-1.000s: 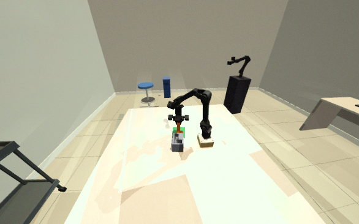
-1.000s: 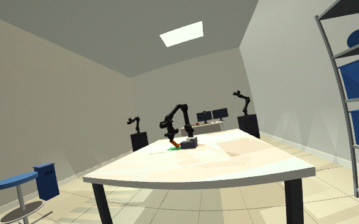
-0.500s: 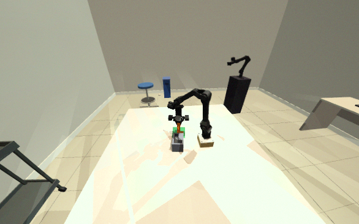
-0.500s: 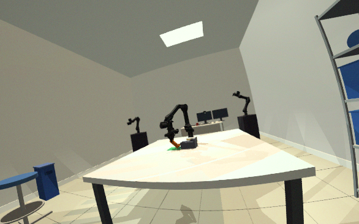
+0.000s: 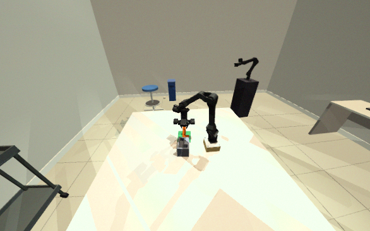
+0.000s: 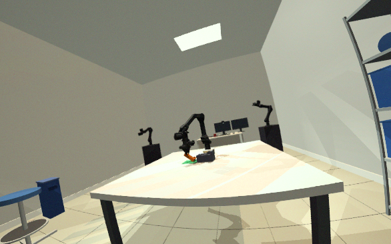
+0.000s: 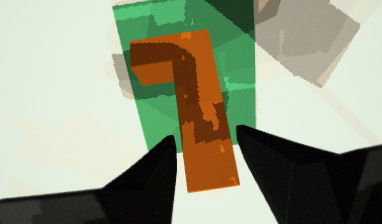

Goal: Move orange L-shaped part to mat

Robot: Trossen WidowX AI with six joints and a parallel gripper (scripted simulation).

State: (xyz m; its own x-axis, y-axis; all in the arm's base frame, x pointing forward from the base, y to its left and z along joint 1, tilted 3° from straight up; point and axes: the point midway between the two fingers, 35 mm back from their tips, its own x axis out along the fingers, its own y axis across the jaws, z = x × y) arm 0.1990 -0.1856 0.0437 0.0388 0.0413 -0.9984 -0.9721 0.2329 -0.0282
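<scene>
Now: gripper tip 3 cm to the right of the orange L-shaped part, 3 cm above it and 1 cm past it. From my gripper tip the other things lie so: green mat 9 cm below, 2 cm to the left.
</scene>
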